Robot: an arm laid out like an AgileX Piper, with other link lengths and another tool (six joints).
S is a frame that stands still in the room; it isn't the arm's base.
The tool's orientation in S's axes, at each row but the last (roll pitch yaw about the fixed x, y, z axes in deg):
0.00 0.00 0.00
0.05 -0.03 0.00
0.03 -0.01 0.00
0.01 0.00 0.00
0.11 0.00 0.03
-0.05 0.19 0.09
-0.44 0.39 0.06
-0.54 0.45 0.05
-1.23 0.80 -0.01
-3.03 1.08 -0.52
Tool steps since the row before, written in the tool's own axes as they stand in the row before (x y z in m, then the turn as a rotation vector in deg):
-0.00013 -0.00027 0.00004 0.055 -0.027 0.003
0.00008 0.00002 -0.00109 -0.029 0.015 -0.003
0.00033 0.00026 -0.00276 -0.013 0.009 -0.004
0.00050 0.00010 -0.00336 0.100 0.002 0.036
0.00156 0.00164 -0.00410 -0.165 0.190 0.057
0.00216 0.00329 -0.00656 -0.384 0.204 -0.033
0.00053 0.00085 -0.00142 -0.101 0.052 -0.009
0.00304 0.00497 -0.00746 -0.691 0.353 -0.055
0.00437 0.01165 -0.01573 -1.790 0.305 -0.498
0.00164 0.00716 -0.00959 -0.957 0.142 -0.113
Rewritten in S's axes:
-0.00013 -0.00027 0.00004 0.055 -0.027 0.003
0.00008 0.00002 -0.00109 -0.029 0.015 -0.003
0.00033 0.00026 -0.00276 -0.013 0.009 -0.004
0.00050 0.00010 -0.00336 0.100 0.002 0.036
0.00156 0.00165 -0.00410 -0.165 0.190 0.057
0.00213 0.00329 -0.00657 -0.384 0.203 -0.032
0.00052 0.00084 -0.00143 -0.101 0.052 -0.009
0.00298 0.00490 -0.00753 -0.692 0.352 -0.053
0.00415 0.01131 -0.01604 -1.797 0.295 -0.479
0.00151 0.00663 -0.00998 -0.958 0.145 -0.102

